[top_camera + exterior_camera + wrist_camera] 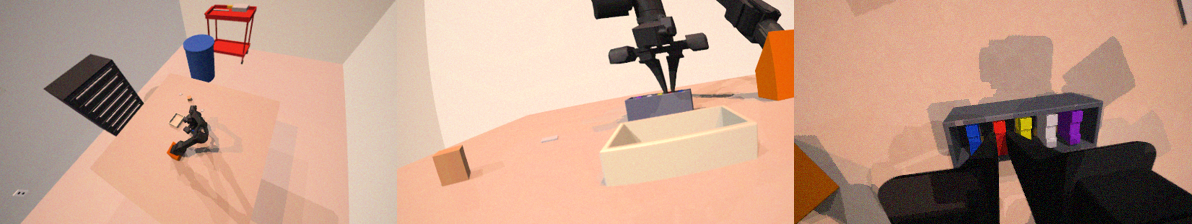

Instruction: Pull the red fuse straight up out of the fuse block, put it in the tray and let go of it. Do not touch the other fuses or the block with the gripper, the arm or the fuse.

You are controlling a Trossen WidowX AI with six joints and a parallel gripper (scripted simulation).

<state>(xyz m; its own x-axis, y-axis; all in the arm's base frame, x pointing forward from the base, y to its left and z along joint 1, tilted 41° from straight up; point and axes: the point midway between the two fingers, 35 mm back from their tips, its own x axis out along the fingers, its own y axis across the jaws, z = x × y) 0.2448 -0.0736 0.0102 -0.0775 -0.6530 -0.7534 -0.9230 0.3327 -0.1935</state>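
The yellow fuse is 20 mm ahead of my gripper tip, 10 mm to the right of it and 10 mm below it. From my gripper tip the other things lie so: blue fuse (20 mm behind, 10 mm to the left, 10 mm below); white fuse (40 mm ahead, 20 mm to the right, 10 mm below); red fuse (10 mm below).
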